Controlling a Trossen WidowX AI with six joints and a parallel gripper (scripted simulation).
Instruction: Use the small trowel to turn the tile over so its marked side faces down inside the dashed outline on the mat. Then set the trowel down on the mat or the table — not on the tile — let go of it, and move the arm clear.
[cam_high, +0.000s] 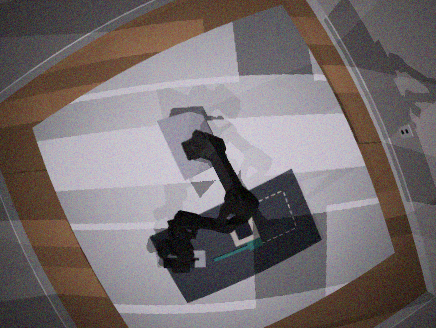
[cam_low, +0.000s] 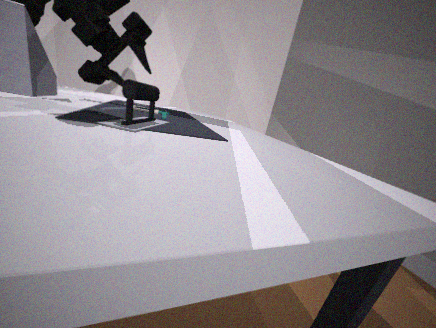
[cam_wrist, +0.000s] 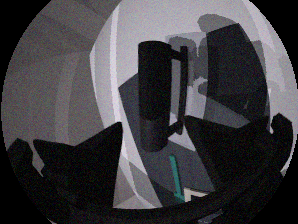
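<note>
Right now my gripper tip is 2 cm short of the trowel and 5 cm above it. Round my gripper tip: tile (26 cm to the left, 8 cm below); then dark mat (3 cm ahead, 22 cm to the left, 11 cm below).
</note>
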